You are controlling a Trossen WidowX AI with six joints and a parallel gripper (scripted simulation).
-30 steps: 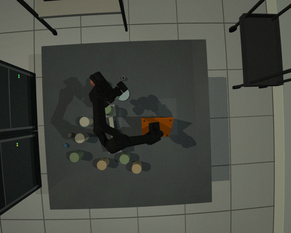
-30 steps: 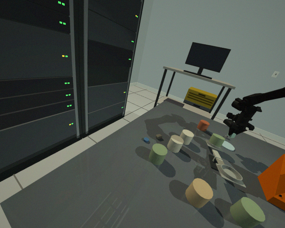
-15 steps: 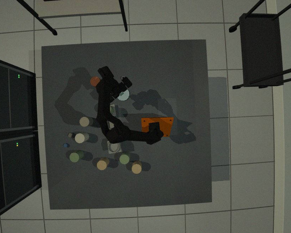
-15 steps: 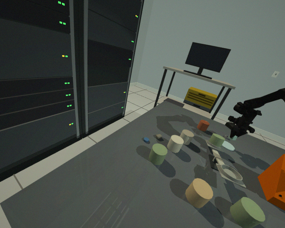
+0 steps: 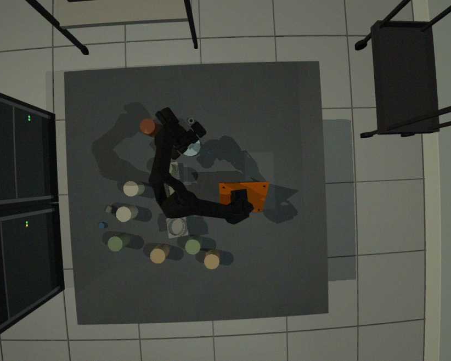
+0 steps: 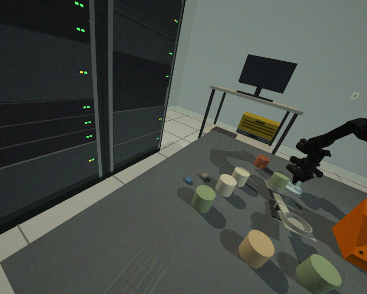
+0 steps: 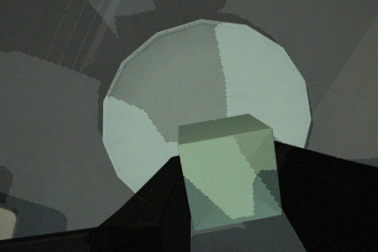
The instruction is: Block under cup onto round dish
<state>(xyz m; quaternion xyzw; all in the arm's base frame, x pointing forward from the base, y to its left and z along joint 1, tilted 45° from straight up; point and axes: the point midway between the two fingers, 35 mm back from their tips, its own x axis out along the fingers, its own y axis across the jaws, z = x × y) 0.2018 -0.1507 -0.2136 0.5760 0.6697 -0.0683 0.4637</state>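
Right now the pale blue round dish is 3 cm below my gripper tip. Round my gripper tip: pale green block: 1 cm above; then balance beam: 24 cm to the left, 11 cm ahead, 1 cm above; then green cup: 12 cm ahead, 9 cm to the left, 3 cm above.
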